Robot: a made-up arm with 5 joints.
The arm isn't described. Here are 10 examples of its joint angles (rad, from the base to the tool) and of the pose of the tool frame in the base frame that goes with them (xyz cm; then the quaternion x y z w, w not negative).
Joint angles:
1: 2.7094 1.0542 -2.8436 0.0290 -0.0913
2: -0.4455 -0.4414 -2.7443 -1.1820 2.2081
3: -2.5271 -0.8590 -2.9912 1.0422 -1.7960
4: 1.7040 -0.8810 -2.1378 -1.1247 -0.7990
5: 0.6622 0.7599 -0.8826 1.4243 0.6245
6: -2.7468 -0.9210 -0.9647 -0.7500 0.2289
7: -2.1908 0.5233 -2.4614 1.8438 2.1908
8: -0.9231 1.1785 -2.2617 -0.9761 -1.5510
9: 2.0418 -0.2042 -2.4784 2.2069 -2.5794
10: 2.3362 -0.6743 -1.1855 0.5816 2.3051
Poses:
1: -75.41 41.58 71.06 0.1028 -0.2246 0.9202 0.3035
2: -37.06 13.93 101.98 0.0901 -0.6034 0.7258 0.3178
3: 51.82 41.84 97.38 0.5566 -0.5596 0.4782 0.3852
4: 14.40 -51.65 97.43 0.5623 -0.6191 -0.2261 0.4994
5: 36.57 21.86 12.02 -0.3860 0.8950 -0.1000 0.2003
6: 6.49 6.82 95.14 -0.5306 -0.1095 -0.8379 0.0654
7: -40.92 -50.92 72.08 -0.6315 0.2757 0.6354 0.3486
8: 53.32 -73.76 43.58 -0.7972 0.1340 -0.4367 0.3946
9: 0.86 18.08 99.66 0.4171 0.7169 -0.4086 0.3810
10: -7.23 19.83 89.89 0.1956 0.7983 0.4106 0.3948
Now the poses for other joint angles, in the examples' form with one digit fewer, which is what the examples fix.
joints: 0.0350 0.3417 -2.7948 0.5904 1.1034
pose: 50.4 -1.9 113.7 0.390 -0.129 -0.026 0.911
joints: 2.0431 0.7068 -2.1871 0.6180 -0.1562
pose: -32.6 79.5 61.3 -0.369 -0.067 0.795 0.476
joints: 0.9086 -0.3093 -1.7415 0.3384 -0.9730
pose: 24.9 21.9 106.3 -0.474 -0.389 0.263 0.745
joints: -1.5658 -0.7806 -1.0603 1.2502 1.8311
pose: -2.2 -15.1 75.4 0.657 -0.130 -0.726 0.160
